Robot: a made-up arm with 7 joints. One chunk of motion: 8 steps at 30 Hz.
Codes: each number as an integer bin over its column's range. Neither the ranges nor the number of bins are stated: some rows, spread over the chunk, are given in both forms.
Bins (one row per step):
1: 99 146 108 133 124 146
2: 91 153 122 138 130 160
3: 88 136 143 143 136 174
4: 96 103 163 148 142 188
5: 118 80 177 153 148 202
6: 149 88 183 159 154 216
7: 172 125 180 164 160 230
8: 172 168 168 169 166 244
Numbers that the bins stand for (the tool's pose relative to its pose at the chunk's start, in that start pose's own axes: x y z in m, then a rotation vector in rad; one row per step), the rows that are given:
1: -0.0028 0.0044 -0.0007 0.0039 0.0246 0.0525
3: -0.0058 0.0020 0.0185 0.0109 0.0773 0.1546
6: 0.0109 -0.0093 0.0405 0.0222 0.1564 0.3078
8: 0.0172 0.0095 0.0322 0.0293 0.2091 0.4099
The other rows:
2: -0.0050 0.0060 0.0070 0.0074 0.0510 0.1035
4: -0.0036 -0.0058 0.0295 0.0145 0.1037 0.2056
5: 0.0024 -0.0112 0.0372 0.0180 0.1300 0.2567
7: 0.0172 -0.0006 0.0388 0.0258 0.1827 0.3588

